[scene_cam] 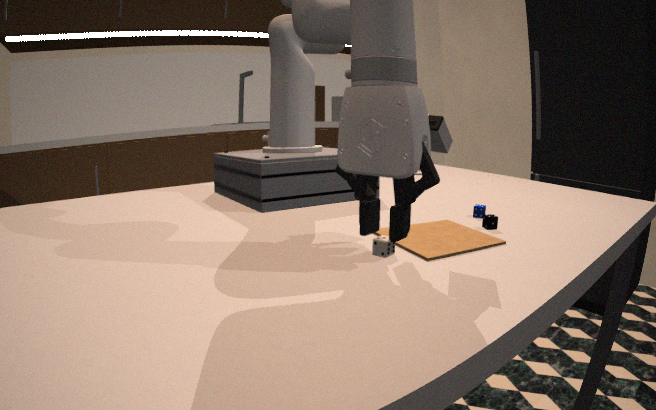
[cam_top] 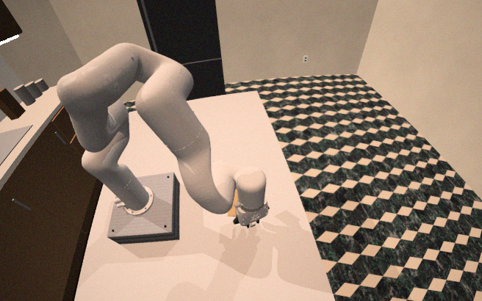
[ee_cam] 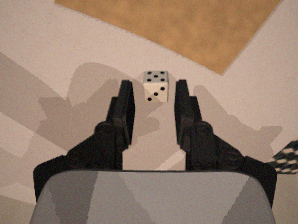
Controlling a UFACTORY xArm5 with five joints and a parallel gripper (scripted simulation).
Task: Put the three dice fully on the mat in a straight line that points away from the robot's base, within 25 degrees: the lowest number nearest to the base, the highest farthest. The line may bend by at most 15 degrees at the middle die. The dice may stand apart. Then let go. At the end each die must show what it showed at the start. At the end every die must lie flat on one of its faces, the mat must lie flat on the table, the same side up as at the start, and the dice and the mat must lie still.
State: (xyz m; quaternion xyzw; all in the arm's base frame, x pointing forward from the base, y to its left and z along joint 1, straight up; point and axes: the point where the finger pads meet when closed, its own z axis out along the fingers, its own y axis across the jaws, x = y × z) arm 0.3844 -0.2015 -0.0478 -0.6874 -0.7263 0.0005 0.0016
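My gripper is now 30 mm above the white die. Round my hand: black die (60 mm ahead, 210 mm to the left, 30 mm below); then blue die (10 mm ahead, 270 mm to the left, 30 mm below); then tan mat (20 mm ahead, 100 mm to the left, 40 mm below).
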